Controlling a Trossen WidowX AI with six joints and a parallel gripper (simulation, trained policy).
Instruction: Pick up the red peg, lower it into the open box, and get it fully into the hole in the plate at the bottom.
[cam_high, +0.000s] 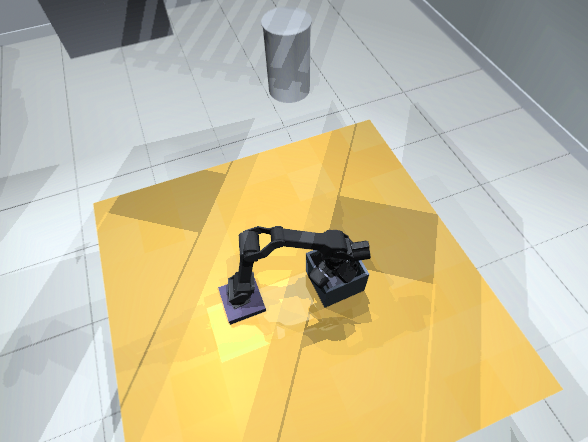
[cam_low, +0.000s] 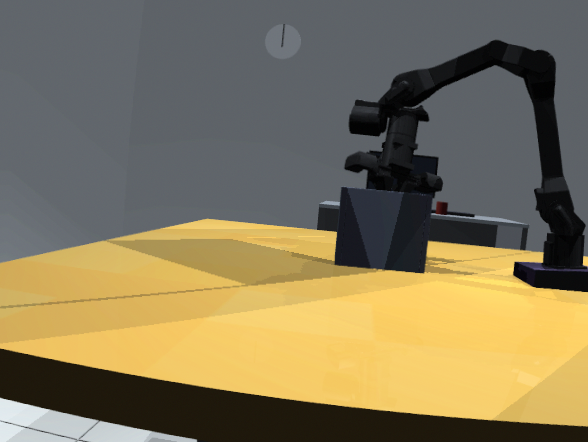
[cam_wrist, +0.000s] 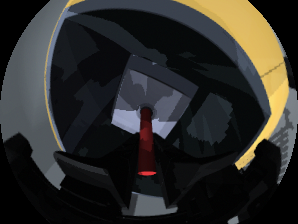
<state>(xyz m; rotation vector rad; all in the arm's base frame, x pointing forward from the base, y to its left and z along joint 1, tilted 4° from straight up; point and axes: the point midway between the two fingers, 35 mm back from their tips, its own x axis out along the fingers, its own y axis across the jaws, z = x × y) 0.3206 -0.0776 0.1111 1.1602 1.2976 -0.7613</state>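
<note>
My gripper tip is 10 mm to the left of the red peg. Round my gripper tip: plate (10 mm ahead, 10 mm to the right, 40 mm below).
</note>
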